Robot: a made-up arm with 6 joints.
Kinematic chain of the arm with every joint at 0, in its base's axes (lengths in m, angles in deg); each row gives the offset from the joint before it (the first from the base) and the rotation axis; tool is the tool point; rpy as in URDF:
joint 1: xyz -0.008 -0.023 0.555 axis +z
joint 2: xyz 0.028 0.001 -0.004 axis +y
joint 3: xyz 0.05 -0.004 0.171 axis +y
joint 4: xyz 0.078 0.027 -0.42 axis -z
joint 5: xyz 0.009 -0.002 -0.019 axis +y
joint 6: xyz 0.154 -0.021 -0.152 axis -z
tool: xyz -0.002 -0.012 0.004 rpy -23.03 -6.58 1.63
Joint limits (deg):
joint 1: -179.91..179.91
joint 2: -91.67..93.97
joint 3: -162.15..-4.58
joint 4: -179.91..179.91
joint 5: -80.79..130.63
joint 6: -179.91..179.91
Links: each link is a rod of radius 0.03 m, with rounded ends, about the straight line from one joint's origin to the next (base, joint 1, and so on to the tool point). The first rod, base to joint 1, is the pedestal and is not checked.
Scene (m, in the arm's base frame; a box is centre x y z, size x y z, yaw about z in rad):
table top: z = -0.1
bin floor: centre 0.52 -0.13 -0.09 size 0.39 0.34 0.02 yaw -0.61
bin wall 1: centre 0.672 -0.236 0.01 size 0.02 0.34 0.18 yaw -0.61
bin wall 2: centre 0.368 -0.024 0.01 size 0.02 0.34 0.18 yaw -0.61
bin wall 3: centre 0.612 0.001 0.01 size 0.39 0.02 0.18 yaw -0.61
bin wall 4: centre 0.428 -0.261 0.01 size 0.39 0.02 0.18 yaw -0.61
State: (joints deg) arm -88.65 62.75 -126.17 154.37 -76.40 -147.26
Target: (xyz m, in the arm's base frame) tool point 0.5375 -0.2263 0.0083
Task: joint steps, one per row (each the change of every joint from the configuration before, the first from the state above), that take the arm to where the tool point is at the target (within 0.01 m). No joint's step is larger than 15 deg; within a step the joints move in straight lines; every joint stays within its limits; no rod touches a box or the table.
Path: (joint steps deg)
1: 13.50 1.26 -2.06 3.56 8.43 0.62
2: 13.49 1.27 -2.05 3.56 8.43 0.61
3: 13.50 1.26 -2.06 3.56 8.43 0.62
4: 13.49 1.26 -2.05 3.56 8.43 0.61
5: 13.50 1.27 -2.06 3.56 8.43 0.62
6: -0.46 8.30 -0.79 0.34 14.85 -0.17
7: -0.45 8.30 -0.80 0.33 14.84 -0.18
8: -0.46 8.30 -0.79 0.34 14.85 -0.17

